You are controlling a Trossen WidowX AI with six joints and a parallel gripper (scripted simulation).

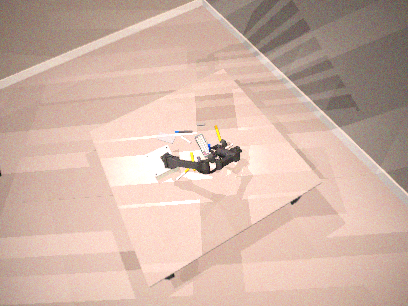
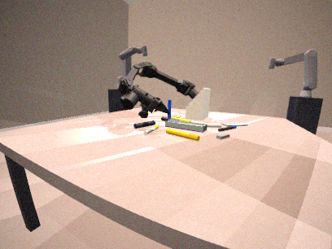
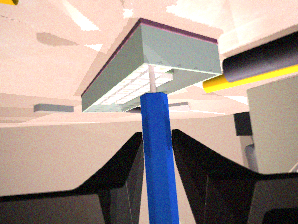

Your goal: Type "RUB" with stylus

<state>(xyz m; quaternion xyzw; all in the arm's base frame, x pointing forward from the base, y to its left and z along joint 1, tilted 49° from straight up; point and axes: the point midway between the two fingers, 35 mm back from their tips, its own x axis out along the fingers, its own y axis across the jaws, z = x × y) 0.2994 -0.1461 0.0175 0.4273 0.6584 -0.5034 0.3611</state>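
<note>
The grey block is 26 cm to the left of my gripper tip, 9 cm ahead of it and 6 cm below it. Also, from my gripper tip: blue-tipped pen (30 cm to the left, 8 cm behind, 6 cm below); then blue stylus (1 cm below).
</note>
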